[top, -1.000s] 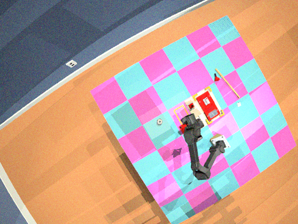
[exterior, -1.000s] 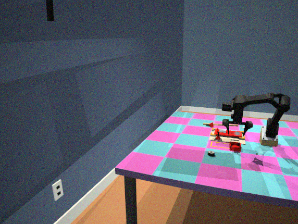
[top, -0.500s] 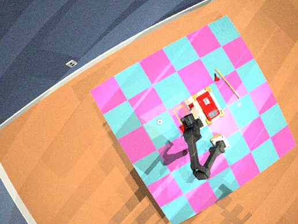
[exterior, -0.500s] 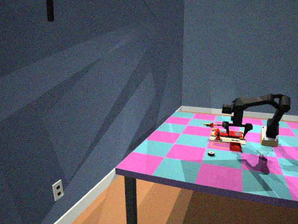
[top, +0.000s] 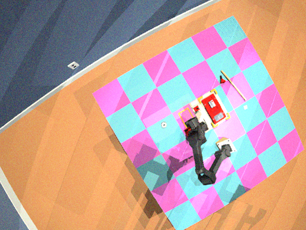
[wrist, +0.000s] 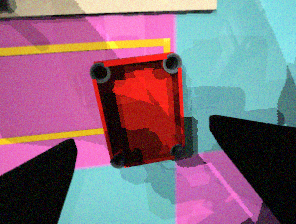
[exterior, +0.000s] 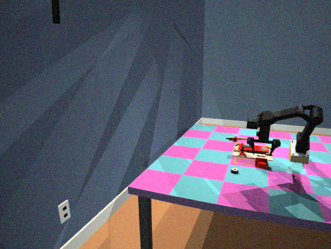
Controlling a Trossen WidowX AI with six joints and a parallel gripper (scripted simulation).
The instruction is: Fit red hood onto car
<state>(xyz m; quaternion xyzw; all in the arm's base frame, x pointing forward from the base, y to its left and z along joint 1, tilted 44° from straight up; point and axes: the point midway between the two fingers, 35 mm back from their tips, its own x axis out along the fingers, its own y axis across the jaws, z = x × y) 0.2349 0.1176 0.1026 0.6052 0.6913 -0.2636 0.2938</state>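
Now: gripper tip 5 cm above the red hood. The rest, counted from my gripper tip: wooden stick 46 cm to the right, 13 cm ahead, 5 cm below.
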